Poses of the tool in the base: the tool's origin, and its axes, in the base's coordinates. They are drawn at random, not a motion.
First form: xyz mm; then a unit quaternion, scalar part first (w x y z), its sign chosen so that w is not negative.
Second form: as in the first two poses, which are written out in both.
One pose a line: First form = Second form
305 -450 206 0.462 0.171 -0.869 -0.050 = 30.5 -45.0 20.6 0.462 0.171 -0.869 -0.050
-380 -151 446 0.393 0.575 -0.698 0.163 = -38.0 -15.1 44.6 0.393 0.575 -0.698 0.163
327 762 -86 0.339 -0.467 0.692 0.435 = 32.7 76.2 -8.6 0.339 -0.467 0.692 0.435
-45 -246 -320 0.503 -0.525 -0.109 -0.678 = -4.5 -24.6 -32.0 0.503 -0.525 -0.109 -0.678
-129 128 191 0.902 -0.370 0.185 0.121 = -12.9 12.8 19.1 0.902 -0.370 0.185 0.121
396 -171 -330 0.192 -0.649 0.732 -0.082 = 39.6 -17.1 -33.0 0.192 -0.649 0.732 -0.082
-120 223 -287 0.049 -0.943 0.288 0.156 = -12.0 22.3 -28.7 0.049 -0.943 0.288 0.156
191 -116 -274 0.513 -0.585 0.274 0.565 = 19.1 -11.6 -27.4 0.513 -0.585 0.274 0.565
